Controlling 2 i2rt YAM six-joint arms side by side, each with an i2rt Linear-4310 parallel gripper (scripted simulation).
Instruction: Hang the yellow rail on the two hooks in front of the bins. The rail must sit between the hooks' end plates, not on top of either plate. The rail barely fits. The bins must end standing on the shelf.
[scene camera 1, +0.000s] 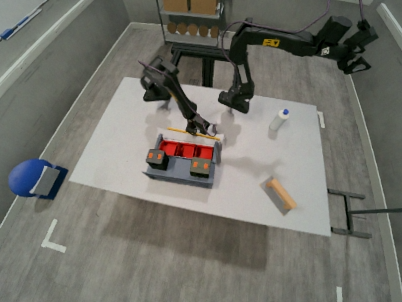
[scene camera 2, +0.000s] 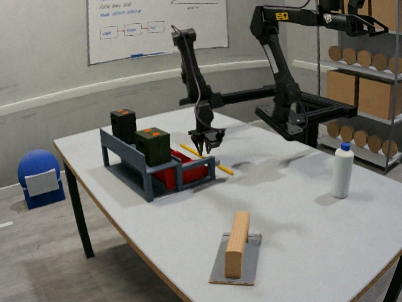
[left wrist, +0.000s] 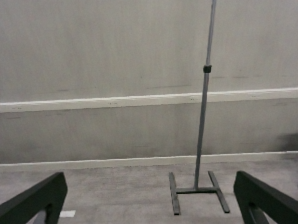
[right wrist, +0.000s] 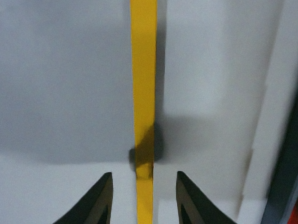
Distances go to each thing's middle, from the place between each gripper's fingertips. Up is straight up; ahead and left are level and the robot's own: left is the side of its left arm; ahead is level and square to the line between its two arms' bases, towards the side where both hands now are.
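Labels:
My right gripper is 4 cm below the blue-grey shelf (scene camera 2: 147, 189), 21 cm short of it and 2 cm to the left of it. As for the green box (scene camera 2: 154, 143), that's 12 cm above my right hand, 28 cm ahead of it and 9 cm to the left.
With my left hand (scene camera 1: 367, 59), I'm 42 cm above the green box, 39 cm short of it and 60 cm to the left of it. The blue-grey shelf is 50 cm below that left hand, 32 cm ahead of it and 71 cm to the right.

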